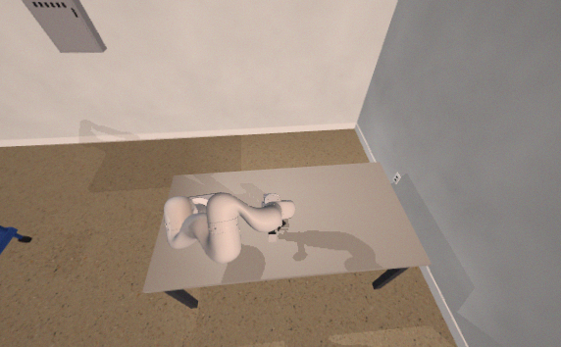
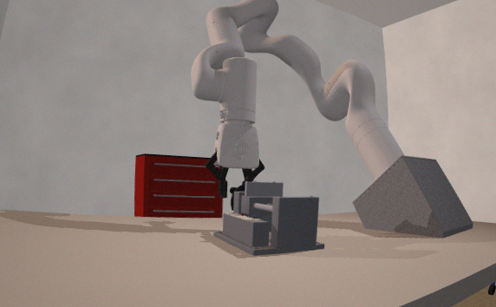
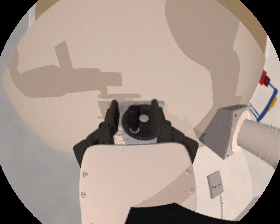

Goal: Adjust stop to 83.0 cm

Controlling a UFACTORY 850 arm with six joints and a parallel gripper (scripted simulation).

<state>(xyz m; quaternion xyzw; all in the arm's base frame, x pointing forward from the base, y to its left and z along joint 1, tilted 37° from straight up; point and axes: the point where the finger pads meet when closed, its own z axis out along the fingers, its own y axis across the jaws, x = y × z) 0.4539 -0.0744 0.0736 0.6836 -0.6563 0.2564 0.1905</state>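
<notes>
Now: hand 20 mm to the right of the handwheel and 10 mm above it.
</notes>
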